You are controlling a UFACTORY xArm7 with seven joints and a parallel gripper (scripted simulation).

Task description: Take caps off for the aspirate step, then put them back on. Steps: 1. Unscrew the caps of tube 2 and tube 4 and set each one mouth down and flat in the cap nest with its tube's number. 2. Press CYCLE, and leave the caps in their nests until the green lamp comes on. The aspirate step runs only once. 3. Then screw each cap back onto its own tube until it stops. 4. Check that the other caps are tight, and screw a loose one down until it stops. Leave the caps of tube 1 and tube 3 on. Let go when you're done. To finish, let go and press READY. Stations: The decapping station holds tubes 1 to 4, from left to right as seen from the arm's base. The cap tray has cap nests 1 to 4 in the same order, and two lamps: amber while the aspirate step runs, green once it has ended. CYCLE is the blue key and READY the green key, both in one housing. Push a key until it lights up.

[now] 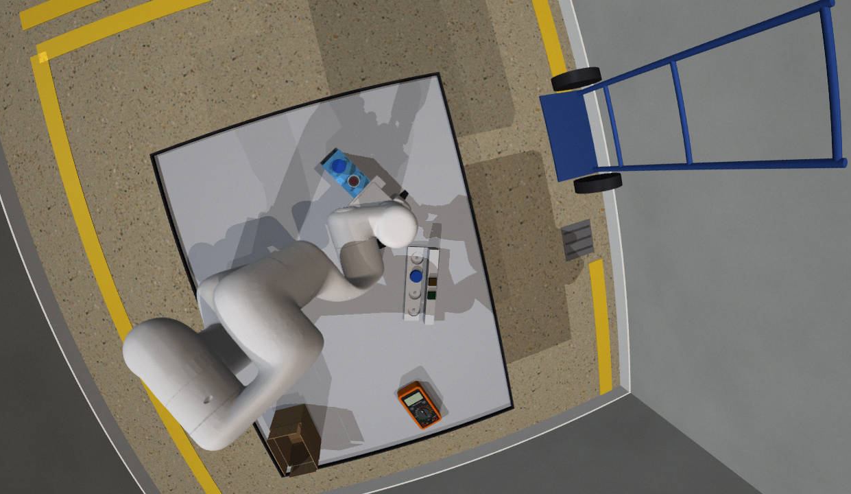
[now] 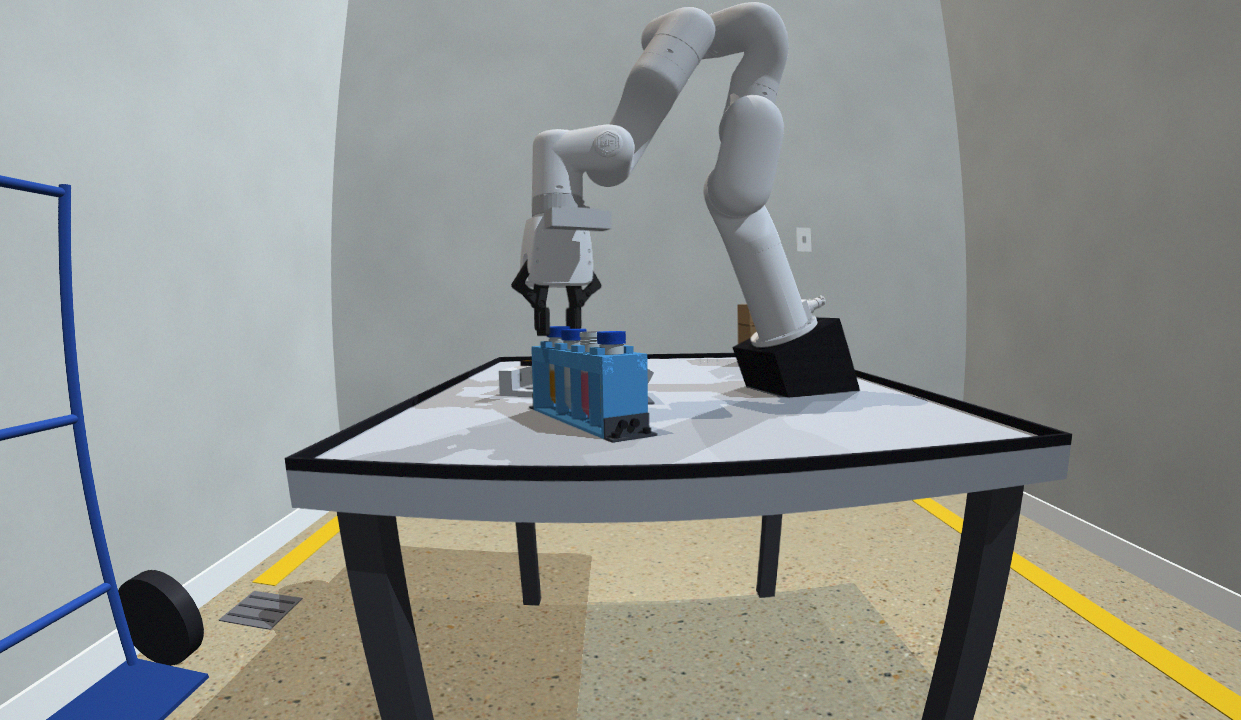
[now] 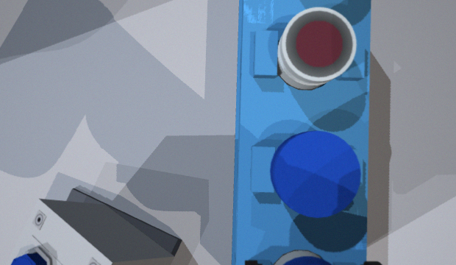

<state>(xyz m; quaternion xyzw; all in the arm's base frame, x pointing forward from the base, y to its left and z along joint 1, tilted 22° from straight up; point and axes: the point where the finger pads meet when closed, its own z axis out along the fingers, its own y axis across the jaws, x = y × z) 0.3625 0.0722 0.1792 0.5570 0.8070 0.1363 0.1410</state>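
My gripper is now 1 cm above the threaded tube neck. Also, from my hand: key housing (11 cm behind, 8 cm to the right, 8 cm below); blue cycle key (13 cm behind, 6 cm to the right, 6 cm below); green ready key (13 cm behind, 10 cm to the right, 6 cm below).
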